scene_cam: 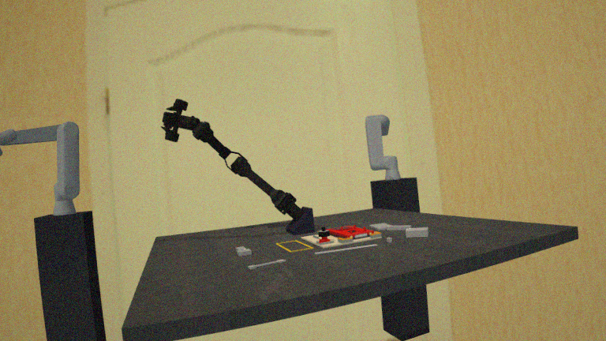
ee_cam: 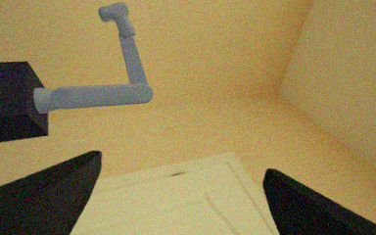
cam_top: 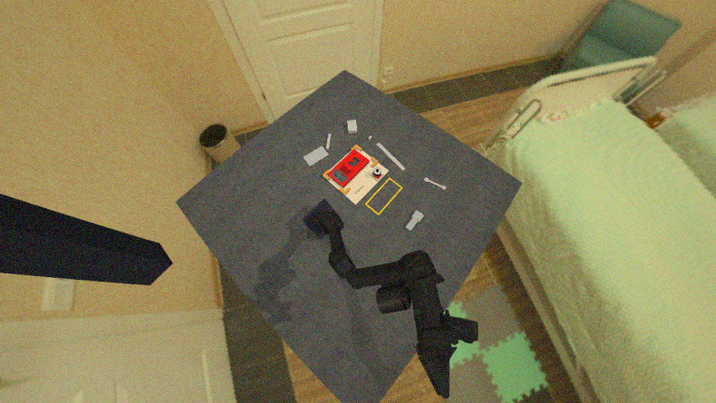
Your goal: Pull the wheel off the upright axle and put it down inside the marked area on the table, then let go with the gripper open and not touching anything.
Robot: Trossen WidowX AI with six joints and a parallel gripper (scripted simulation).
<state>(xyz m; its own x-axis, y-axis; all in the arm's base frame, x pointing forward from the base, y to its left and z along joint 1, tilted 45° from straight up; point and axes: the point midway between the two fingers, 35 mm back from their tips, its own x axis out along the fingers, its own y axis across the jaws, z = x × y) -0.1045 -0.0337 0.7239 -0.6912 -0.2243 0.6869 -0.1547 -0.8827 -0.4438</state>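
Now: the wheel 52 cm ahead of my gripper tip, 51 cm to the left of it and 53 cm below it. Also, from my gripper tip: upright axle: 52 cm ahead, 51 cm to the left, 53 cm below.
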